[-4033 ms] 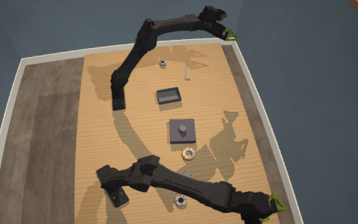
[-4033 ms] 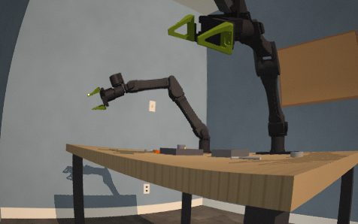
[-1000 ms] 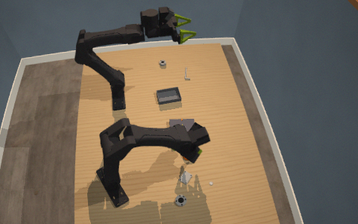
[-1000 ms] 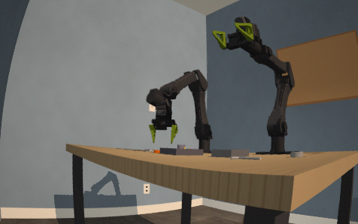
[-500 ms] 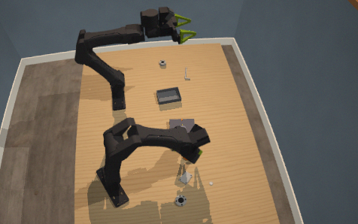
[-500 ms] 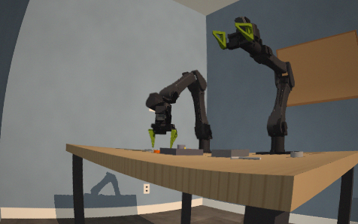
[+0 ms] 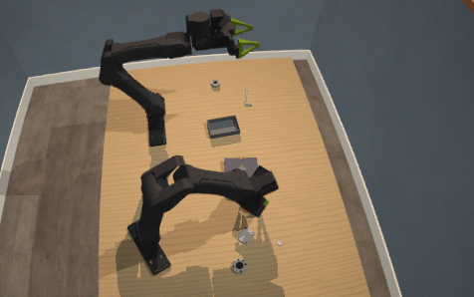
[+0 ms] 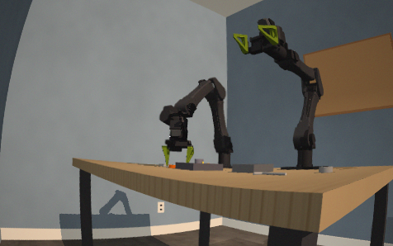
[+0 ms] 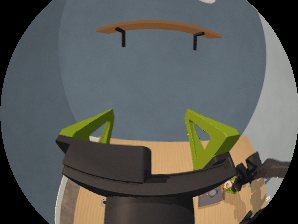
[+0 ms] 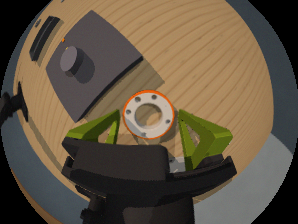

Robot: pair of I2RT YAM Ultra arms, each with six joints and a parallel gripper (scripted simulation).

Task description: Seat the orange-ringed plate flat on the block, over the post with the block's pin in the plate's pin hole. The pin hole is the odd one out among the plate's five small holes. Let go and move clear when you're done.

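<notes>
Now: right hand 20 mm past the grey block, 150 mm to the right of it and 10 mm below it. Also, from my right hand: dark grey tray (80 mm behind, 340 mm to the left, 10 mm below); flange (50 mm behind, 220 mm to the right, 10 mm below).
</notes>
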